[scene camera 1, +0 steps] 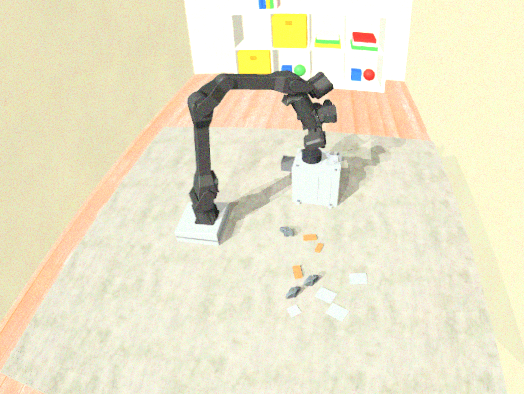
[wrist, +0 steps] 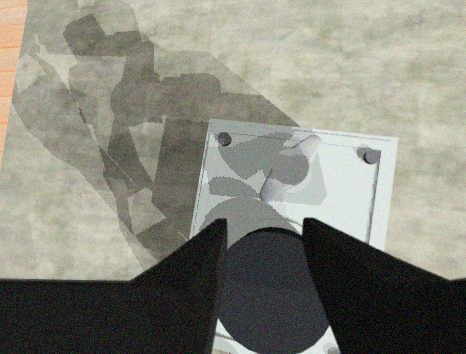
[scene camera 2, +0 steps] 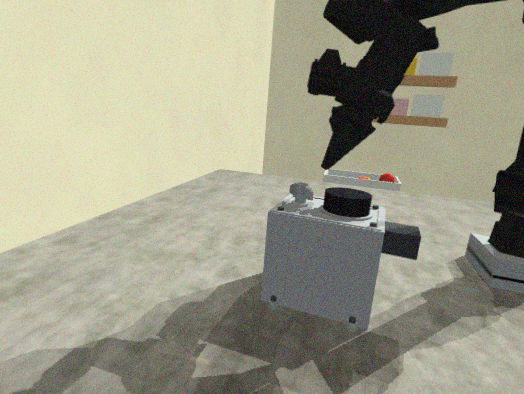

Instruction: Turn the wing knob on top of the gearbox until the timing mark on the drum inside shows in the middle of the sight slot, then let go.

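Places are measured from the arm's base along level axes (x left, y ahead, z down), in millimetres.
Pixels of known places: gripper, fingertip midpoint: [wrist: 264, 228] [scene camera 2: 324, 168]; arm's base at its link origin: [scene camera 1: 207, 217] [scene camera 2: 513, 250].
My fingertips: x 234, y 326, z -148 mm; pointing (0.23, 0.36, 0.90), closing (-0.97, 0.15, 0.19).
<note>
For each thing: its top centre in the pictures, then the offset to it from my fingertips. "*": a spot on its surface instead. Level surfaces: height alone.
- pale grey gearbox at its top centre: [wrist: 269, 299] [scene camera 2: 349, 187] [scene camera 1: 311, 150] dx -5, dy -37, dz +24 mm
- wide black round cap at a spot on its surface: [wrist: 272, 290] [scene camera 1: 312, 152] * dx -6, dy -35, dz +31 mm
- dark block at a spot on its surface: [scene camera 2: 401, 241] * dx +19, dy -113, dz +80 mm
- mat at its surface level: dz +196 mm
The pale grey gearbox [scene camera 1: 316, 182] [scene camera 2: 320, 260] [wrist: 350, 200] stands upright on the mat. Its light grey wing knob [scene camera 1: 334, 159] [scene camera 2: 301, 191] [wrist: 292, 170] is on the top, beside a wide black round cap [scene camera 1: 312, 156] [scene camera 2: 347, 201] [wrist: 272, 290]. In the wrist view the wings run diagonally, from lower left to upper right. My gripper [scene camera 1: 313, 146] [scene camera 2: 326, 166] [wrist: 264, 228] is partly open and empty, pointing down above the gearbox top. The knob is beyond the fingertips in the wrist view, not between them. The sight slot, drum and timing mark do not show.
A dark block [scene camera 1: 287, 163] [scene camera 2: 401, 241] sticks out of the gearbox side. Orange pieces [scene camera 1: 310, 237], dark grey pieces [scene camera 1: 287, 231] and pale tiles [scene camera 1: 358, 278] lie on the mat [scene camera 1: 150, 300]. A white tray [scene camera 2: 362, 183] holding a red ball [scene camera 2: 386, 178] is behind the gearbox.
</note>
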